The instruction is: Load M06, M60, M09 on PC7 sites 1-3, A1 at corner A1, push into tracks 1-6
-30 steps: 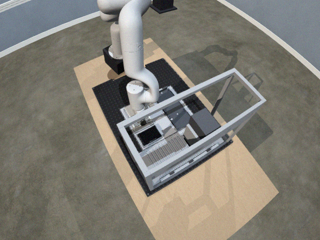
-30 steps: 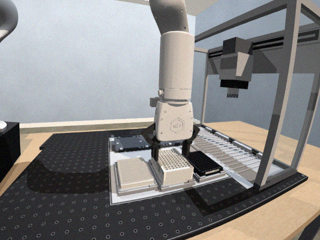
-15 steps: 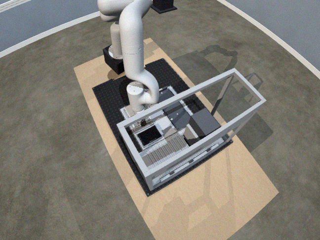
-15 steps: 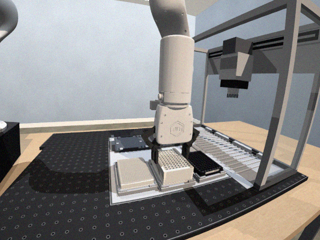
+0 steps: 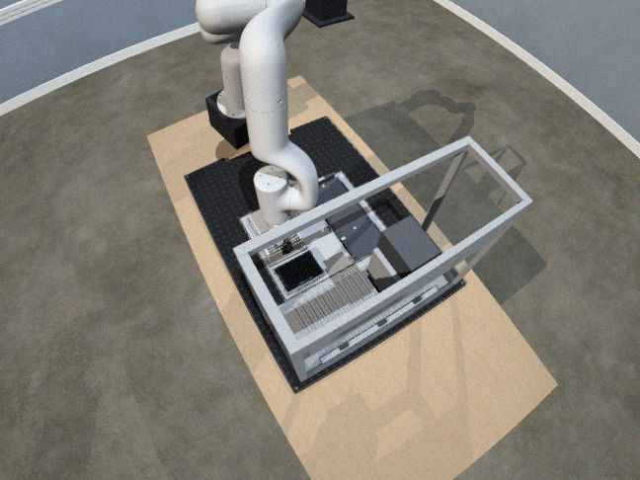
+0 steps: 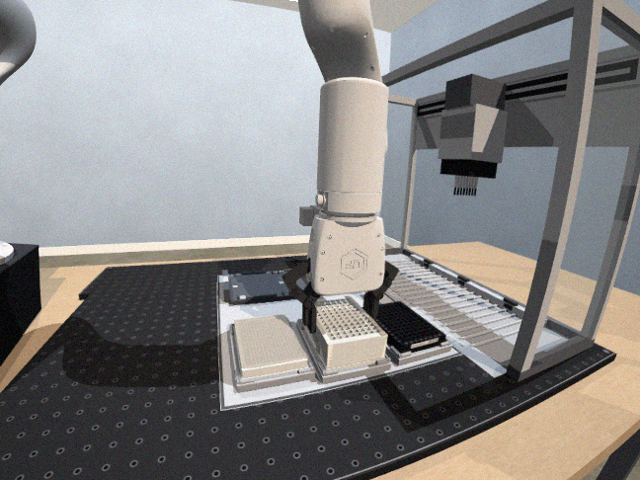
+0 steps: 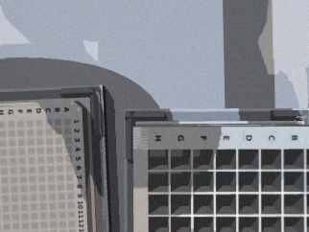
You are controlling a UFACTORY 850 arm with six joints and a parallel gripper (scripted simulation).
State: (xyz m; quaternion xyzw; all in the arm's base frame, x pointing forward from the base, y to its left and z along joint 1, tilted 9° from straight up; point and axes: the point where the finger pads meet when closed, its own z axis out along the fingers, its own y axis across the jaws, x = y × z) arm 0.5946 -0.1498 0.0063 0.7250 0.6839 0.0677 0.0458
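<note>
Right now my hand is 20 mm above the white 96-well plate. The rest, counted from my hand: black 96-well plate M06: 110 mm ahead, 30 mm below; nest S1: 110 mm behind, 20 mm to the left, 40 mm below; nest S2: 40 mm below.
</note>
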